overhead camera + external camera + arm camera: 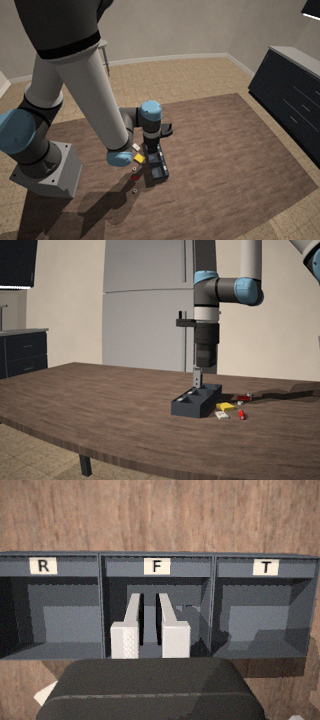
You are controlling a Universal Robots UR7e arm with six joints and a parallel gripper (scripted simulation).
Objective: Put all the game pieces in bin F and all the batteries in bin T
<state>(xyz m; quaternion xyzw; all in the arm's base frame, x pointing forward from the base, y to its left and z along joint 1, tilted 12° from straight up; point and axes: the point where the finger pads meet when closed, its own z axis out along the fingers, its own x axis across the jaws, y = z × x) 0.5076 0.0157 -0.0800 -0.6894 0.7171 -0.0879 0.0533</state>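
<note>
Now: the dark three-compartment bin 60 mm below my hand, 10 mm to the right of it and 10 mm behind it. From my hand the other things lie so: white domino (100 mm behind, 90 mm to the left, 70 mm below); battery (140 mm behind, 90 mm to the right, 70 mm below); yellow block (90 mm behind, 70 mm below, 10 mm to the left).
</note>
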